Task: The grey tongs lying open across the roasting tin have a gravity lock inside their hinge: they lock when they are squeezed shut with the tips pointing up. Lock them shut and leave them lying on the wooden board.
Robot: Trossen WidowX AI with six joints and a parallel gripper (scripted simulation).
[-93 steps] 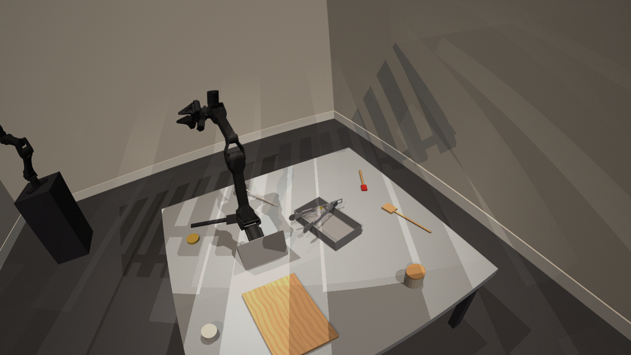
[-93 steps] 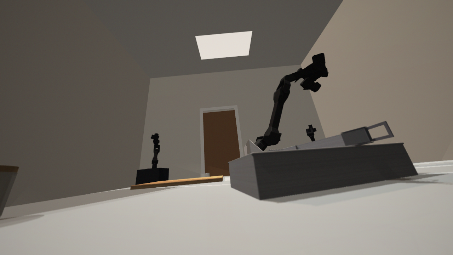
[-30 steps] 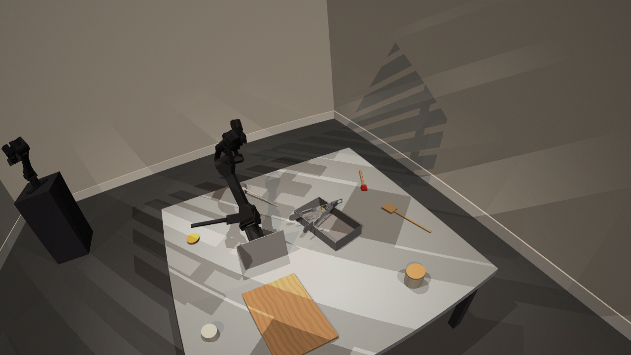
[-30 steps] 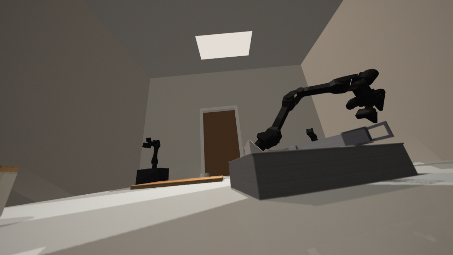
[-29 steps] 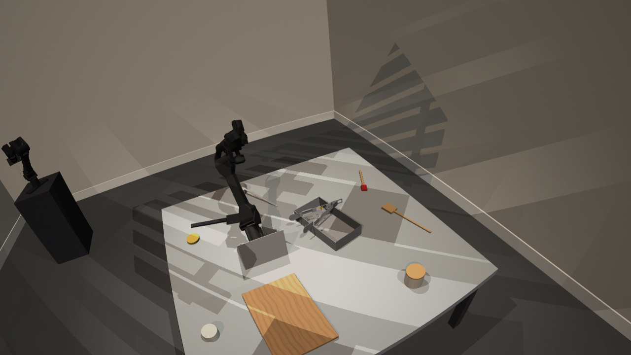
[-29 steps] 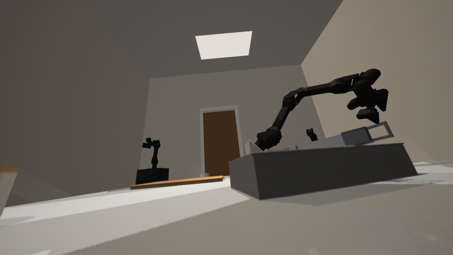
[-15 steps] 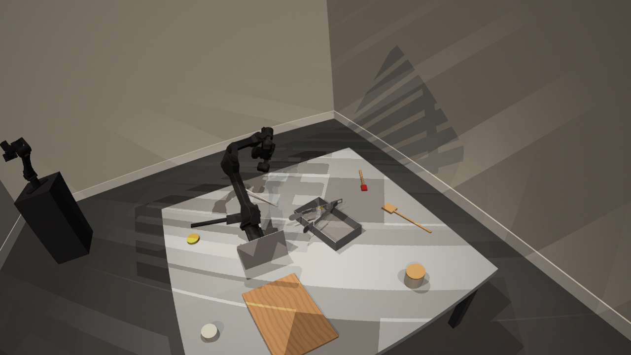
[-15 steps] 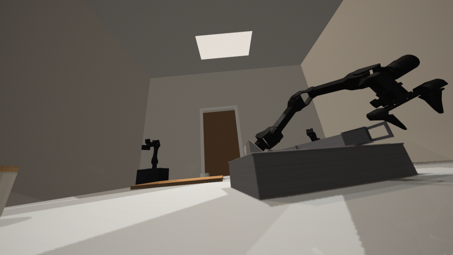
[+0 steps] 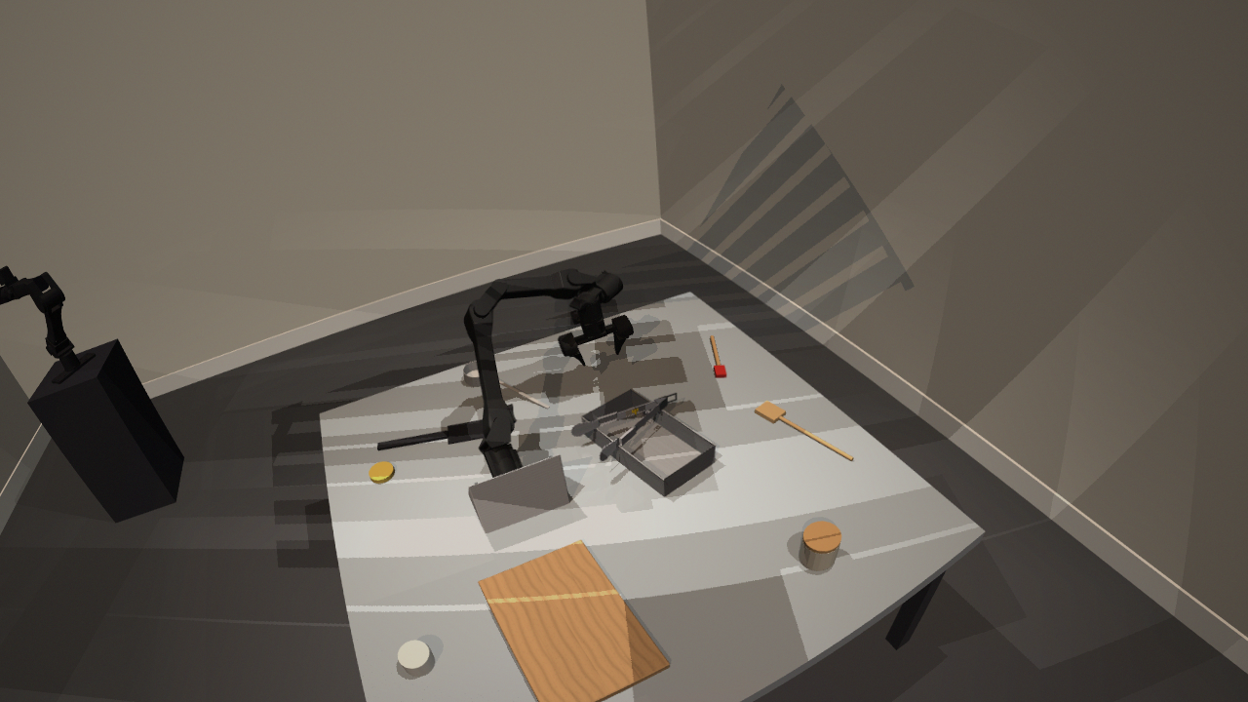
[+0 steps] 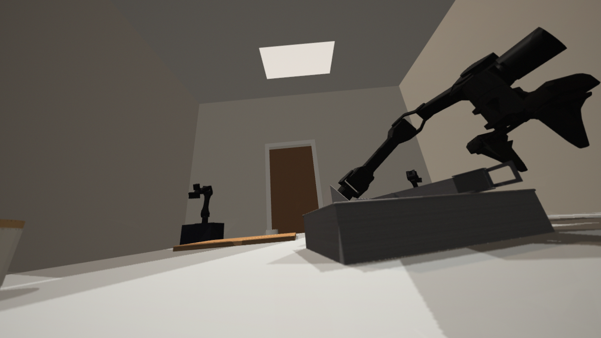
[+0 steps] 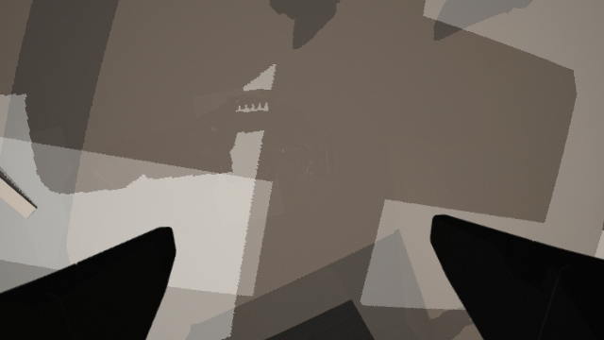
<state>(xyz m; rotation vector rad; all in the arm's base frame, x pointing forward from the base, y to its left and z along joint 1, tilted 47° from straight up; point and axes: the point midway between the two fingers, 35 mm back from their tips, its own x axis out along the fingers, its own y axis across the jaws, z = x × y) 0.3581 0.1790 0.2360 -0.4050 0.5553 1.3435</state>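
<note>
Now: the roasting tin 1 cm behind my gripper tip, 26 cm to the right of it and 8 cm below it. From my gripper tip the other things lie so: yellow disc 65 cm behind, 2 cm to the right, 10 cm below; then red-headed brush 33 cm ahead, 6 cm to the right, 10 cm below; then black blade 47 cm behind, 5 cm to the left, 10 cm below.
</note>
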